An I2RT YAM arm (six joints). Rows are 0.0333 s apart.
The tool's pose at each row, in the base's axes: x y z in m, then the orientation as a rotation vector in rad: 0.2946 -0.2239 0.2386 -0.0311 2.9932 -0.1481; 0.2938 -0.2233 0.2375 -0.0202 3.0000 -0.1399; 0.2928 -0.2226 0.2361 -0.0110 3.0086 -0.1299; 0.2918 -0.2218 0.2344 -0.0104 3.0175 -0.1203; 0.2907 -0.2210 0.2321 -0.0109 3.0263 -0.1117; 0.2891 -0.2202 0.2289 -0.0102 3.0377 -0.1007; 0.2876 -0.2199 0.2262 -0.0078 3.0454 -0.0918; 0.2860 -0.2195 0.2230 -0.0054 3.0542 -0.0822; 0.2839 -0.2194 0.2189 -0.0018 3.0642 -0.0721; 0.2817 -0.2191 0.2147 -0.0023 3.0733 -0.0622; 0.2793 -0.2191 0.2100 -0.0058 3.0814 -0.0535; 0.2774 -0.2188 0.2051 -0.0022 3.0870 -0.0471; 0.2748 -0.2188 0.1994 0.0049 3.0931 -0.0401; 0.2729 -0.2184 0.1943 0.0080 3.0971 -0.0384; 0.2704 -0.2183 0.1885 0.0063 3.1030 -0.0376
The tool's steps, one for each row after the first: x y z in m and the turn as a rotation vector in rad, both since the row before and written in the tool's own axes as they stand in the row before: 0.0009 0.0007 0.0009 -0.0052 0.0066 0.0074; 0.0012 0.0008 0.0012 -0.0065 0.0083 0.0062; 0.0012 0.0009 0.0015 -0.0066 0.0085 0.0005; 0.0014 0.0010 0.0021 -0.0059 0.0084 -0.0003; 0.0019 0.0010 0.0029 -0.0075 0.0110 0.0005; 0.0018 0.0005 0.0025 -0.0059 0.0074 0.0016; 0.0019 0.0006 0.0030 -0.0064 0.0086 0.0016; 0.0024 0.0003 0.0039 -0.0067 0.0098 0.0024; 0.0025 0.0005 0.0040 -0.0066 0.0089 -0.0003; 0.0027 0.0002 0.0045 -0.0058 0.0079 -0.0022; 0.0022 0.0005 0.0048 -0.0041 0.0055 0.0024; 0.0029 0.0002 0.0055 -0.0045 0.0061 0.0046; 0.0021 0.0005 0.0050 -0.0011 0.0040 0.0020; 0.0028 0.0002 0.0057 -0.0006 0.0059 -0.0012
